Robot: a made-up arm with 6 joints.
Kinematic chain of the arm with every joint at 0, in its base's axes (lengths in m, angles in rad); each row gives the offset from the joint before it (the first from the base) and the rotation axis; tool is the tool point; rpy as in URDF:
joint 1: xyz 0 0 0.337 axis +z
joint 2: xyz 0 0 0 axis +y
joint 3: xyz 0.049 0 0.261 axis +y
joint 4: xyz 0.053 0 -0.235 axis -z
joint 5: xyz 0 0 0 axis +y
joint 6: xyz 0.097 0 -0.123 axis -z
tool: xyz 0 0 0 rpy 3.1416 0 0
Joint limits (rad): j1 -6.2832..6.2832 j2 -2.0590..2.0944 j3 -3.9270..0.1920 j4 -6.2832..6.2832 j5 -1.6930..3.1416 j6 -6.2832..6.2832
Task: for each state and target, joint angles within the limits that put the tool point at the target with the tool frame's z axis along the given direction. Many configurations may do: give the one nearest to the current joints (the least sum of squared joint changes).
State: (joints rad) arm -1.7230 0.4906 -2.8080 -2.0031 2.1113 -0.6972
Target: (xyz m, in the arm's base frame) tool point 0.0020 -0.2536 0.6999 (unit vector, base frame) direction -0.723 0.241 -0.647
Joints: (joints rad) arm -0.9966 0.7643 -3.3778 -1.9469 2.6040 -0.6972
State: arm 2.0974 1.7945 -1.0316 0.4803 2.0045 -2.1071
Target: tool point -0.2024 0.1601 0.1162 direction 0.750 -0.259 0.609
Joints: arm 2.6317 1.4779 -1.8843 -0.2857 2.6218 -2.1071
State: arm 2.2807 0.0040 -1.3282 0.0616 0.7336 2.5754
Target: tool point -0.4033 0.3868 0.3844 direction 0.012 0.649 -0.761
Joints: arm 2.3940 0.6128 -1.7145 -0.7862 0.7531 2.5754
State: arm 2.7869 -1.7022 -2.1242 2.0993 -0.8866 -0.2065
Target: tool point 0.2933 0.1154 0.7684 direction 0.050 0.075 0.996
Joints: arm 3.1914 -1.4356 -1.7841 1.8928 -0.0764 -0.2065
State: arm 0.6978 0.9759 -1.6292 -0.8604 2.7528 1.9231
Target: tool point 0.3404 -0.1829 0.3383 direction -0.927 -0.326 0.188
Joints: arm -0.1682 0.8431 -1.8108 -0.9615 2.5218 1.9231
